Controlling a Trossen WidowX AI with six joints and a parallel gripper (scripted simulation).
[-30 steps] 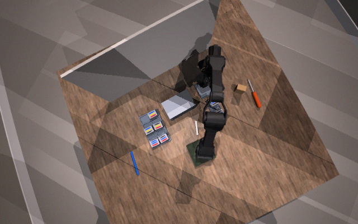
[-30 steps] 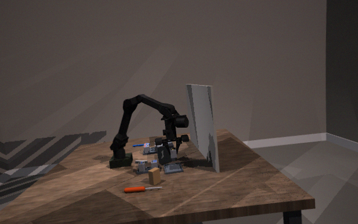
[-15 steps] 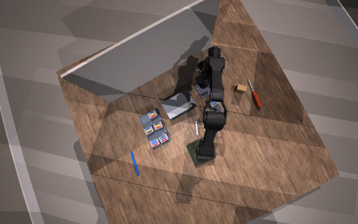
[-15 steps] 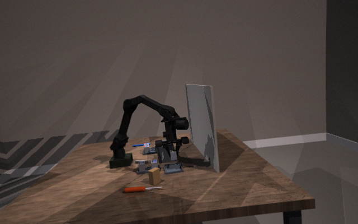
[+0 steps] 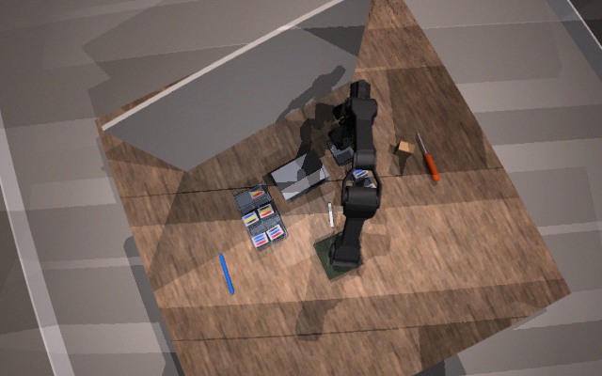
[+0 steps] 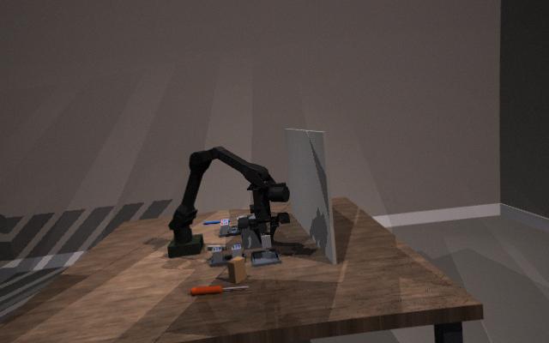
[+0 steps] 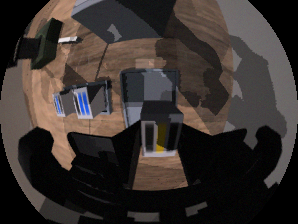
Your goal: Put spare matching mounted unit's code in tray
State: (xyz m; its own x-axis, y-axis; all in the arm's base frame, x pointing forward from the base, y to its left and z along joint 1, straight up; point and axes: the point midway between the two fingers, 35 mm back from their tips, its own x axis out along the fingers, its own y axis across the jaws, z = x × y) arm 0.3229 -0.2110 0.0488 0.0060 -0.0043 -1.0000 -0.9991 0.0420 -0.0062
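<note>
Now: gripper tip 60 mm above the grey tray, 10 mm to the right of it and 10 mm past it. The rest, counted from my gripper tip: grey mounted unit: 220 mm to the left, 30 mm behind, 10 mm below; tan block: 150 mm to the right, 110 mm behind, 30 mm below; upright grey board: 220 mm to the left, 210 mm ahead, 160 mm above.
</note>
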